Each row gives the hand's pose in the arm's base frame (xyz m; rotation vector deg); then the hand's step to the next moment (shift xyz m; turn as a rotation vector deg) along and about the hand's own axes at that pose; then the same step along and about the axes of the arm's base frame.
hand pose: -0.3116 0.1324 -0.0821 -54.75 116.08 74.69
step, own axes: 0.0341 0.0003 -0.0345 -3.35 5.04 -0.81
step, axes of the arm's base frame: -0.0230 -0.0409 -0.0122 -2.06 1.57 5.53
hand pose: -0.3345 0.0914 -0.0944 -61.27 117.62 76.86
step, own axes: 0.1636 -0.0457 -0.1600 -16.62 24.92 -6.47
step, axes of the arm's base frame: -0.0543 -0.2135 -0.0768 -10.05 5.55 28.41
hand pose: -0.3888 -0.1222 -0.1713 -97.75 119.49 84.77
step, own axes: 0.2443 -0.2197 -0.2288 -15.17 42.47 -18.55
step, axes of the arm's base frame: 0.1906 -0.3165 -0.1543 -18.48 -5.20 44.83
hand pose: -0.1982 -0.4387 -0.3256 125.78 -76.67 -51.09
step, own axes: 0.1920 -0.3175 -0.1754 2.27 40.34 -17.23
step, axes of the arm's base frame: 0.3861 -0.0247 -0.1369 -12.29 -19.83 37.21
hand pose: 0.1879 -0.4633 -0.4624 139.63 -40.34 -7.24
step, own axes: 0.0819 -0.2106 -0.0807 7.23 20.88 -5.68
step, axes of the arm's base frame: 0.1860 0.1438 -0.0478 -1.97 -15.05 17.03
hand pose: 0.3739 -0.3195 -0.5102 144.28 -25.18 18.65
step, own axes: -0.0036 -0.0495 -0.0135 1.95 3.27 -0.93
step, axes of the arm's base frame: 0.0134 0.0476 -0.0141 0.43 -2.53 2.96
